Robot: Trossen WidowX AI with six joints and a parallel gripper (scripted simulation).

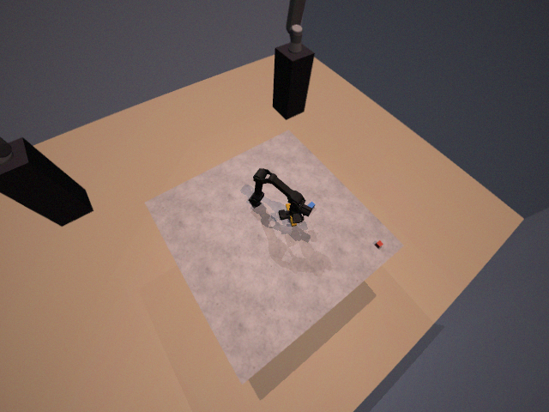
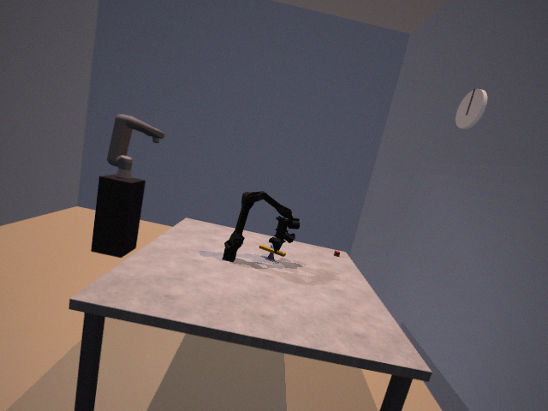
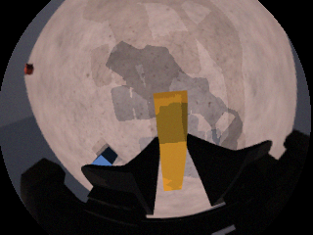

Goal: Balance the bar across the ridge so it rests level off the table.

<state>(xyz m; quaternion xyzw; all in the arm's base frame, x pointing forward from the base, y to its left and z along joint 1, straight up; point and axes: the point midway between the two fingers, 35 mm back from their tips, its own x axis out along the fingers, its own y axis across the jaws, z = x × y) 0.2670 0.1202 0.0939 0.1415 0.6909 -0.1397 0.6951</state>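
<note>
Now: gripper tip 30 mm past the yellow bar and 10 mm to the right of it. Round my gripper tip: blue piece 10 mm behind, 180 mm to the left, 40 mm below; then small red cube 470 mm ahead, 380 mm to the left, 40 mm below.
</note>
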